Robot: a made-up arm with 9 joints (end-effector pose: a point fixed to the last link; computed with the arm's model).
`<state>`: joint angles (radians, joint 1 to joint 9).
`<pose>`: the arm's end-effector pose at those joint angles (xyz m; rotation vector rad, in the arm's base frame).
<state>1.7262 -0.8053 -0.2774 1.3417 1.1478 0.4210 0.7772 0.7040 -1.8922</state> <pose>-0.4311 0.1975 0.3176 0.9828 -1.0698 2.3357</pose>
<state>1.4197 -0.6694 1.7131 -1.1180 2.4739 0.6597 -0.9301 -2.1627 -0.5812</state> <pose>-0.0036 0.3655 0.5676 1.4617 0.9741 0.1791</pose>
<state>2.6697 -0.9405 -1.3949 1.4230 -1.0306 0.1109 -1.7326 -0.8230 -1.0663</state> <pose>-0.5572 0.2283 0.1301 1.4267 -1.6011 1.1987</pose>
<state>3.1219 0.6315 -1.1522 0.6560 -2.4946 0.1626 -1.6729 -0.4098 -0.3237</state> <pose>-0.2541 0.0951 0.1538 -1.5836 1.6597 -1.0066</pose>
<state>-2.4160 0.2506 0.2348 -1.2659 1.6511 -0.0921 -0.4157 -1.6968 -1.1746</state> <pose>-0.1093 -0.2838 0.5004 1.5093 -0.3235 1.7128</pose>
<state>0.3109 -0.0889 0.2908 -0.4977 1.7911 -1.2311 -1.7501 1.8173 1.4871</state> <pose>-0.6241 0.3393 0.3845 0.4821 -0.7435 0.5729</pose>
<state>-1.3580 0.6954 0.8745 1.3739 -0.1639 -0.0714 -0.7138 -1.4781 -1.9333</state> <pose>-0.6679 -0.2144 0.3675 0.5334 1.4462 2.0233</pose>
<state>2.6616 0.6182 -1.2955 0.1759 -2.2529 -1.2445 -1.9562 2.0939 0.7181</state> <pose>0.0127 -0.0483 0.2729 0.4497 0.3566 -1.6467</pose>
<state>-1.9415 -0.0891 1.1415 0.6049 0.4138 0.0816 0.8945 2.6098 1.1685</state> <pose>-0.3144 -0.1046 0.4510 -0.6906 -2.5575 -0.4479</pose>
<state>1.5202 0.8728 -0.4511 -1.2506 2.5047 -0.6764 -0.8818 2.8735 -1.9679</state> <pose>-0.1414 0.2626 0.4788 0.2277 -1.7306 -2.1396</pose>
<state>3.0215 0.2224 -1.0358 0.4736 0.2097 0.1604 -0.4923 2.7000 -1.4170</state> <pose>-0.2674 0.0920 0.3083 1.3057 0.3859 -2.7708</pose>
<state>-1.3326 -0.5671 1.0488 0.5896 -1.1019 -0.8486 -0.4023 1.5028 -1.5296</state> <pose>-0.1843 -0.2386 0.4267 0.5092 0.7252 -0.3014</pose>
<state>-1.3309 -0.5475 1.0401 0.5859 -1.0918 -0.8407 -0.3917 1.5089 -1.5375</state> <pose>-0.1888 -0.2365 0.4301 0.5026 0.7005 -0.2870</pose>
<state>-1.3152 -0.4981 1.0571 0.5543 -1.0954 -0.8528 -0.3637 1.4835 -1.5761</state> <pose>-0.2092 -0.2375 0.4515 0.5300 0.5952 -0.3023</pose>
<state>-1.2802 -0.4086 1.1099 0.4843 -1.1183 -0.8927 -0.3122 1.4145 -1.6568</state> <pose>-0.2608 -0.2388 0.4949 0.5979 0.3738 -0.3478</pose>
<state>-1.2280 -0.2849 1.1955 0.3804 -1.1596 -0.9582 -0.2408 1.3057 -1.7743</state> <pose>-0.3577 -0.2280 0.5470 0.6849 0.0377 -0.3943</pose>
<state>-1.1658 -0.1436 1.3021 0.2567 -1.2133 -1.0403 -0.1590 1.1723 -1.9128</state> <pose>-0.4959 -0.1879 0.5786 0.7529 -0.3767 -0.4003</pose>
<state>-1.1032 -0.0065 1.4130 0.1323 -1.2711 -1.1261 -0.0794 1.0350 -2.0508</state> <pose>-0.6409 -0.1156 0.5657 0.7702 -0.7996 -0.3428</pose>
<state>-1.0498 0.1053 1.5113 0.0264 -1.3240 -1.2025 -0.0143 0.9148 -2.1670</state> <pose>-0.7513 -0.0334 0.5161 0.7370 -1.1525 -0.2403</pose>
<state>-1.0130 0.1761 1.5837 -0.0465 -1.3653 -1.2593 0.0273 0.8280 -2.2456</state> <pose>-0.8125 0.0294 0.4642 0.6896 -1.3827 -0.1420</pose>
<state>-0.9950 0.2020 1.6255 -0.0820 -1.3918 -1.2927 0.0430 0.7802 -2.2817</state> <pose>-0.8360 0.0598 0.4378 0.6672 -1.4865 -0.0909</pose>
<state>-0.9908 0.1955 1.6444 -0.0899 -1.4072 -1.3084 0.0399 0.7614 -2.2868</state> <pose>-0.8392 0.0653 0.4374 0.6769 -1.5041 -0.0879</pose>
